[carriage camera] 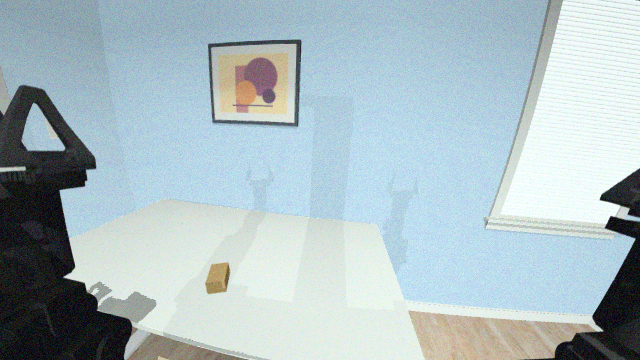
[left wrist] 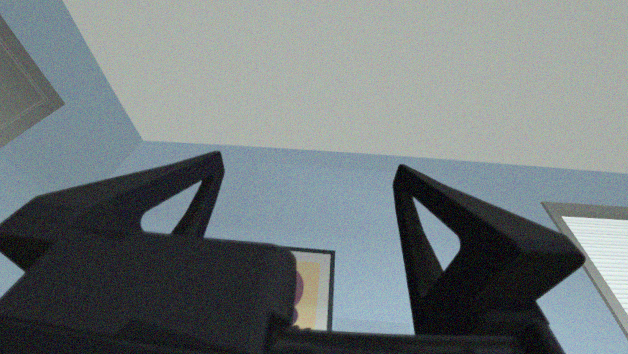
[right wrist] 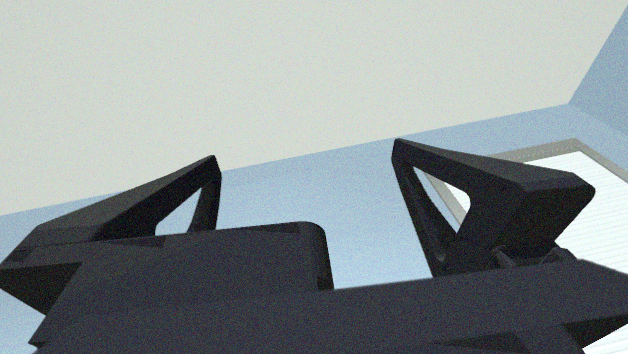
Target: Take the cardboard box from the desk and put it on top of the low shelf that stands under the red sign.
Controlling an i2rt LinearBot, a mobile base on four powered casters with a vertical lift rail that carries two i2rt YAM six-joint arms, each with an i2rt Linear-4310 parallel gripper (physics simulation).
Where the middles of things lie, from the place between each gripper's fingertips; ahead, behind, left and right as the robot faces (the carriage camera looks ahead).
My left hand is 94 cm short of the framed picture (carriage camera: 252,82), 14 cm to the right of it and 19 cm below it.
Right now the framed picture is 950 mm ahead of my right hand, 800 mm to the left of it and 190 mm above it.
